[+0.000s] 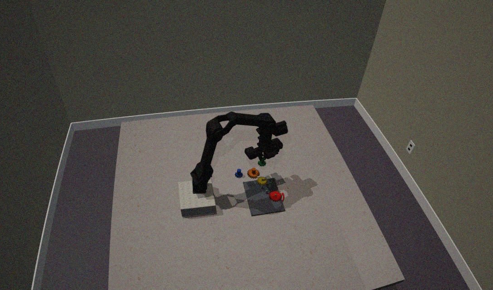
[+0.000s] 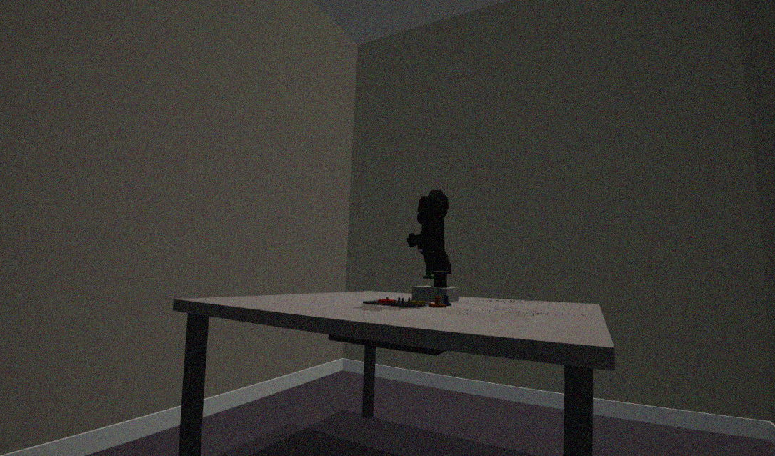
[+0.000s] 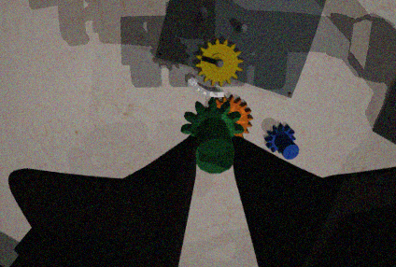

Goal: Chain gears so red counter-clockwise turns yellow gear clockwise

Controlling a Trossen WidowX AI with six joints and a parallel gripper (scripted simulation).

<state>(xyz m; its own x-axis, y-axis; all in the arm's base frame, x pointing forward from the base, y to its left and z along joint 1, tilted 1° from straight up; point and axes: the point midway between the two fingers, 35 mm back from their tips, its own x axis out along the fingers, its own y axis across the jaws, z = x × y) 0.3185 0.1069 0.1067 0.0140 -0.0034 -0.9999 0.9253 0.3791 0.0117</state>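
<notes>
Now: the red gear 140 mm to the right of my gripper tip, 120 mm below it and 60 mm ahead of it. Round my gripper tip: yellow gear: 120 mm below, 40 mm to the right; green gear: 10 mm below; orange gear: 120 mm below, 30 mm behind, 20 mm to the left.
</notes>
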